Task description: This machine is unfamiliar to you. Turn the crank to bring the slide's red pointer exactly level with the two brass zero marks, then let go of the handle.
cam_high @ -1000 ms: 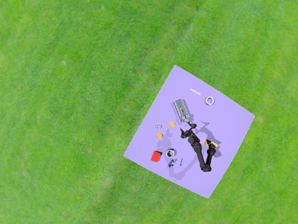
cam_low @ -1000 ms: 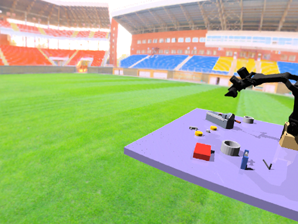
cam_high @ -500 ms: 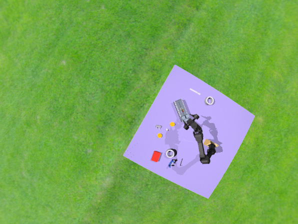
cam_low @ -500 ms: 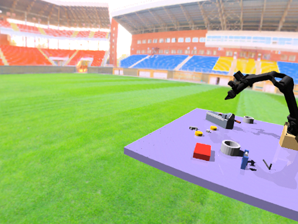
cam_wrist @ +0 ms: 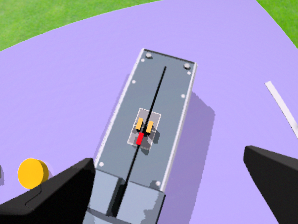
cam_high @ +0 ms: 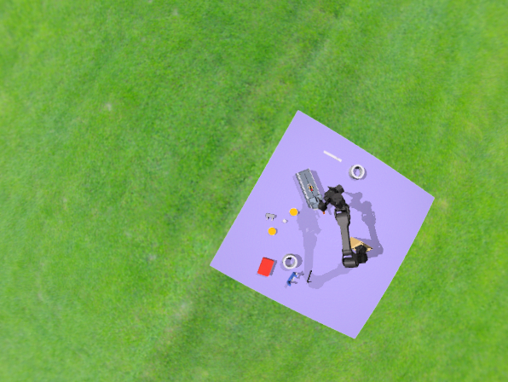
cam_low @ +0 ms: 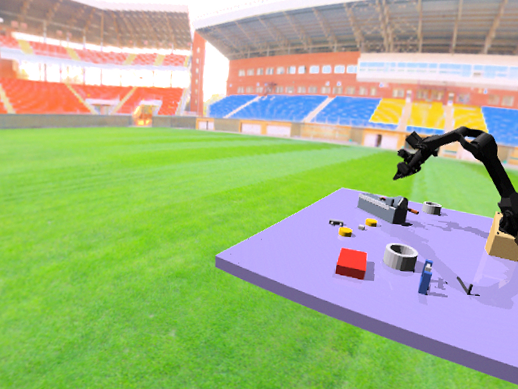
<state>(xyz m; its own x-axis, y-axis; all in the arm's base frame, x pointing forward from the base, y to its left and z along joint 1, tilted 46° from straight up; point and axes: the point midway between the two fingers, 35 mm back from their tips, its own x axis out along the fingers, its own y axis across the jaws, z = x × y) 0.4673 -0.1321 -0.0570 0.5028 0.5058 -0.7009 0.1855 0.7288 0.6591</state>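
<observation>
Now: the brown crank handle 110 mm behind my gripper tip, 80 mm to the left of it and 120 mm below it. The rest, counted from my gripper tip: red pointer: 40 mm ahead, 10 mm to the left, 110 mm below; white bar: 30 mm ahead, 290 mm to the right, 190 mm below; small grey bracket: 160 mm ahead, 330 mm to the left, 180 mm below.
</observation>
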